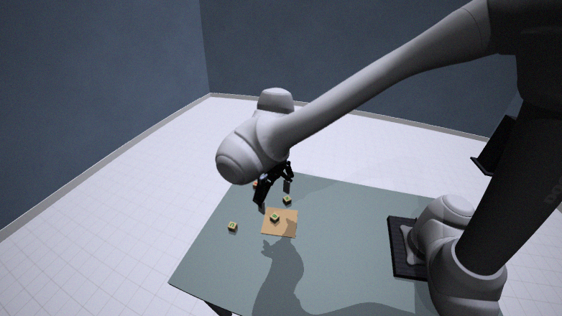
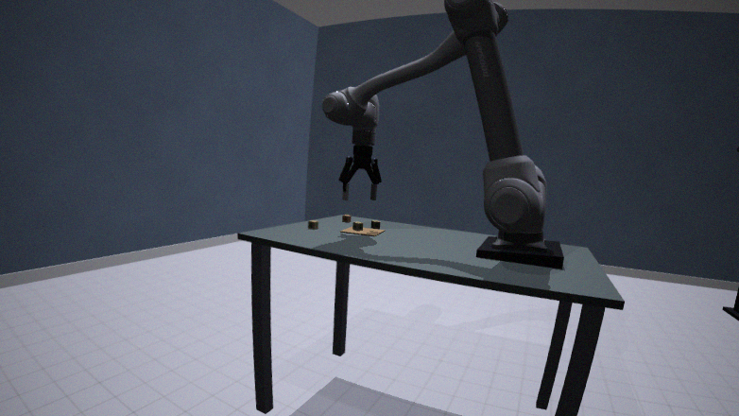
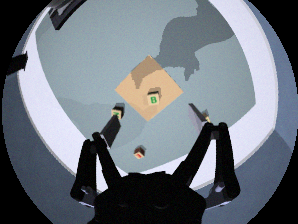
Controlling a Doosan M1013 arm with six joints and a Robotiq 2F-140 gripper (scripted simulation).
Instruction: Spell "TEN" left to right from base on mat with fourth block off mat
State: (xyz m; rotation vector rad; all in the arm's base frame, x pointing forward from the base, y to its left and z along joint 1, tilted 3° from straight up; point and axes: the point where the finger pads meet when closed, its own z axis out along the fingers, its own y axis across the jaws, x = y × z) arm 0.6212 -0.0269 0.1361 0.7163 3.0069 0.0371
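The block lies 120 mm below my hand. The rest, counted from my hand: tan mat 20 mm behind, 130 mm below.
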